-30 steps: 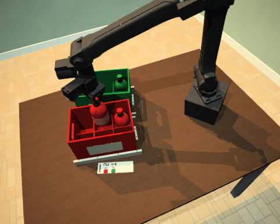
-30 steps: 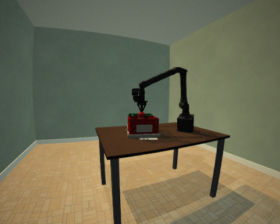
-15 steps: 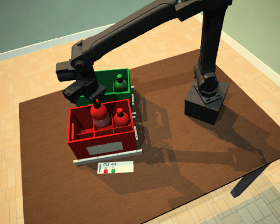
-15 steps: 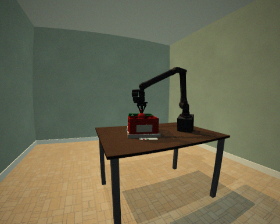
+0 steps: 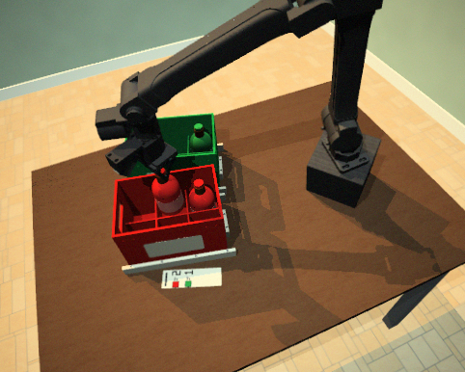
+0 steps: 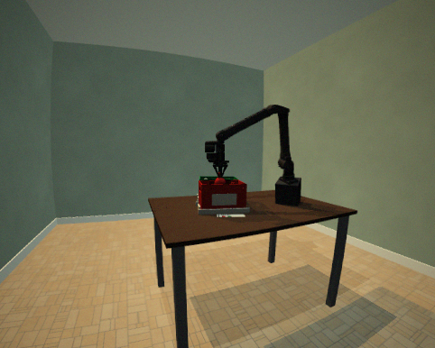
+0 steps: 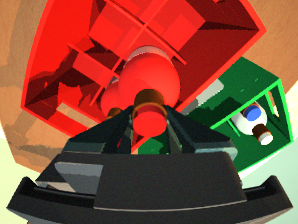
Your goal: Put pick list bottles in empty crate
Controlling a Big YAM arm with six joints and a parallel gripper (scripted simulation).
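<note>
My hand is 10 mm short of the red crate, 50 mm to the right of it and 130 mm above it. Also, from my hand: blue-capped bottle: 50 mm ahead, 160 mm to the right, 130 mm below; then red bottle: 90 mm behind, 10 mm to the left, 130 mm below; then green crate: 50 mm behind, 190 mm to the right, 130 mm below.
</note>
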